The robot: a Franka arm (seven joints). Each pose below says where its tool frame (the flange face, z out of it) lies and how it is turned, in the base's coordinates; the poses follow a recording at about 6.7 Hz.
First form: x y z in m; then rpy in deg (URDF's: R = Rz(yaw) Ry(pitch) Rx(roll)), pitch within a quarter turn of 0, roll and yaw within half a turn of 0.
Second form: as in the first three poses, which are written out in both.
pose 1, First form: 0.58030, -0.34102, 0.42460, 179.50, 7.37, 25.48
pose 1, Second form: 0.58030, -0.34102, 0.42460; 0.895, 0.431, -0.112; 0.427, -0.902, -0.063; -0.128, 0.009, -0.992
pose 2, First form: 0.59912, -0.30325, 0.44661, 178.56, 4.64, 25.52
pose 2, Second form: 0.59912, -0.30325, 0.44661; 0.899, 0.433, -0.062; 0.429, -0.901, -0.058; -0.081, 0.025, -0.996
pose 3, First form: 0.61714, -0.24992, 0.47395, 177.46, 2.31, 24.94
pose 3, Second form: 0.61714, -0.24992, 0.47395; 0.906, 0.423, -0.018; 0.421, -0.905, -0.057; -0.040, 0.044, -0.998
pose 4, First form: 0.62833, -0.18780, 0.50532, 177.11, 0.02, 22.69
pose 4, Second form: 0.62833, -0.18780, 0.50532; 0.923, 0.385, 0.019; 0.386, -0.921, -0.047; 0.000, 0.050, -0.999
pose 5, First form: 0.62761, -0.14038, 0.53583, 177.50, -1.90, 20.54
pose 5, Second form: 0.62761, -0.14038, 0.53583; 0.936, 0.349, 0.046; 0.351, -0.936, -0.029; 0.033, 0.044, -0.998
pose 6, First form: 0.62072, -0.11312, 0.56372, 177.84, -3.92, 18.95
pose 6, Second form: 0.62072, -0.11312, 0.56372; 0.944, 0.322, 0.077; 0.324, -0.946, -0.013; 0.068, 0.038, -0.997
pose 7, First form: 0.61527, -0.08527, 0.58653, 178.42, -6.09, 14.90
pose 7, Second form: 0.61527, -0.08527, 0.58653; 0.961, 0.254, 0.110; 0.256, -0.967, 0.001; 0.106, 0.027, -0.994
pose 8, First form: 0.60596, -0.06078, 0.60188, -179.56, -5.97, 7.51
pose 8, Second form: 0.60596, -0.06078, 0.60188; 0.986, 0.131, 0.102; 0.130, -0.991, 0.021; 0.104, -0.008, -0.995
